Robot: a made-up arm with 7 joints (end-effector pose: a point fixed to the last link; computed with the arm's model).
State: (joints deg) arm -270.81 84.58 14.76 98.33 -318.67 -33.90 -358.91
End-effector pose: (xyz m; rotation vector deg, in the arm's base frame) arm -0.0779 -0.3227 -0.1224 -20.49 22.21 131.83
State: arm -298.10 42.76 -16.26 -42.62 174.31 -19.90 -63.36
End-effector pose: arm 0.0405 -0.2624 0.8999 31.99 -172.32 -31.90
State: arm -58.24 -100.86 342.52 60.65 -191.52 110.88 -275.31
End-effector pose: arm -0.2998 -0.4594 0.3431 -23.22 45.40 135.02
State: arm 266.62 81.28 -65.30 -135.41 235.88 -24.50 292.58
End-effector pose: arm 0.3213 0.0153 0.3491 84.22 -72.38 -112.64
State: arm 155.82 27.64 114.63 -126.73 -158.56 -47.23 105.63
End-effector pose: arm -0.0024 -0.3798 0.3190 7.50 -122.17 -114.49
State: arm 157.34 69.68 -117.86 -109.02 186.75 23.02 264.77
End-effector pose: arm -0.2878 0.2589 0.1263 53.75 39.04 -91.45
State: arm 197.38 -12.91 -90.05 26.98 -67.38 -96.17 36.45
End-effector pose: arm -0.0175 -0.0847 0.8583 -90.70 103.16 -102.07
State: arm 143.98 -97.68 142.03 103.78 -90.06 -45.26 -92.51
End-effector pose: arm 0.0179 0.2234 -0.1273 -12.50 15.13 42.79
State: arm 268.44 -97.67 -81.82 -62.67 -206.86 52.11 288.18
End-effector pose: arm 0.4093 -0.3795 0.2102 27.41 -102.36 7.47
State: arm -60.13 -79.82 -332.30 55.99 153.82 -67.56 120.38
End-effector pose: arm -0.0506 -0.3679 0.6647 -49.89 -154.98 55.54
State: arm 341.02 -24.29 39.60 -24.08 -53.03 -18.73 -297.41
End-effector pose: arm -0.4452 -0.0642 0.8061 -132.74 34.68 -75.71
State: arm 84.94 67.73 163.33 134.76 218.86 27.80 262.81
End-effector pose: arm -0.1358 0.0818 0.5610 134.91 -19.02 57.53
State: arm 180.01 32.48 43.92 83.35 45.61 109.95 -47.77
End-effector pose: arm -0.2452 0.2703 0.3960 77.66 -34.38 -80.06
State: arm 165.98 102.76 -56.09 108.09 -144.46 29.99 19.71
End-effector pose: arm -0.0681 -0.3781 0.0112 -23.42 -83.61 -106.69
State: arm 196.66 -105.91 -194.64 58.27 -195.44 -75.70 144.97
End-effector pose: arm 0.2915 0.0363 -0.1635 75.66 -19.46 104.19
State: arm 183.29 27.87 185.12 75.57 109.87 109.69 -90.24
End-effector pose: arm 0.0196 -0.1354 0.7293 -67.59 57.26 7.55
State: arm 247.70 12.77 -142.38 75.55 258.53 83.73 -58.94
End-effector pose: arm -0.0050 -0.2371 0.7204 -64.79 -91.74 25.97
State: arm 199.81 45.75 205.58 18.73 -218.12 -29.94 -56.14
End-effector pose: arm -0.3558 0.0803 0.8603 79.12 -161.61 -0.46
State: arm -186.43 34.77 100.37 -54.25 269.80 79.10 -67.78
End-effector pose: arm -0.3792 -0.2851 0.5756 -9.11 60.78 -6.58
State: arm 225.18 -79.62 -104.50 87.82 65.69 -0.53 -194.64
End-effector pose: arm -0.0683 -0.5231 0.2213 -58.13 48.53 -0.22
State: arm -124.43 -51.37 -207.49 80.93 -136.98 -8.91 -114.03
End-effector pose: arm 0.4472 -0.3214 0.1717 31.46 -44.73 -112.56
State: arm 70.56 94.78 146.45 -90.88 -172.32 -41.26 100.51
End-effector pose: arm 0.3343 -0.2410 -0.0941 50.86 -46.33 -143.19
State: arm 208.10 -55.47 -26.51 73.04 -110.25 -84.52 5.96
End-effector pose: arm 0.0679 -0.0622 0.7452 69.94 -106.59 84.46
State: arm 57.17 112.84 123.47 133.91 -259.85 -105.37 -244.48
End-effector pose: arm -0.1439 -0.1905 0.2452 -8.60 24.68 -71.61
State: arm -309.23 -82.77 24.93 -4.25 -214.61 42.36 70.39
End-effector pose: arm -0.4583 0.5301 0.2375 40.29 32.65 12.76
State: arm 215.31 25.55 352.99 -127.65 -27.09 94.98 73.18
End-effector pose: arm 0.1610 -0.1120 0.5725 -129.97 -97.10 -27.89
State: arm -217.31 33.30 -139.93 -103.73 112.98 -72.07 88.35
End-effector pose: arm -0.4364 0.0573 0.3614 92.94 63.92 -1.69
